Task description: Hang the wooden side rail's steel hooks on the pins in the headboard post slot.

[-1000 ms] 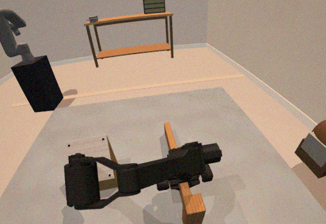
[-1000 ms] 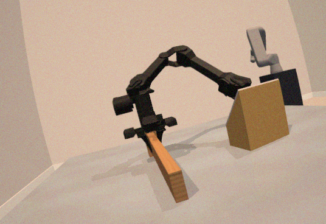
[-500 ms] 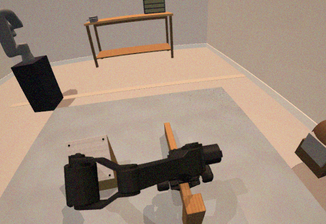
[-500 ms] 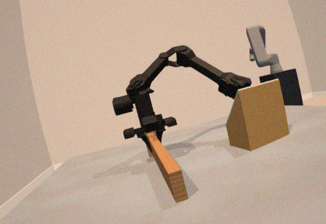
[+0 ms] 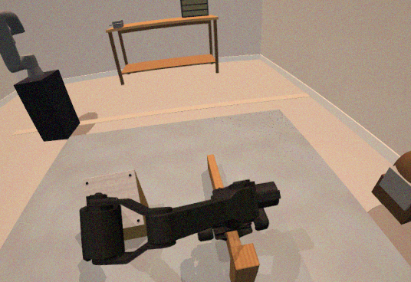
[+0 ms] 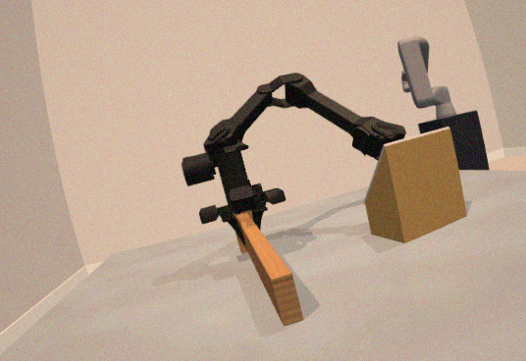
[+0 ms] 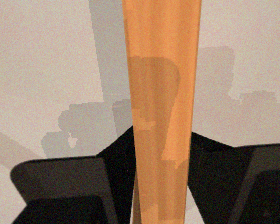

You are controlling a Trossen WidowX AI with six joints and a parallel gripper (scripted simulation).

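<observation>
The headboard post is 1 cm ahead of my gripper tip, 11 cm to the right of it and 4 cm above it.
</observation>
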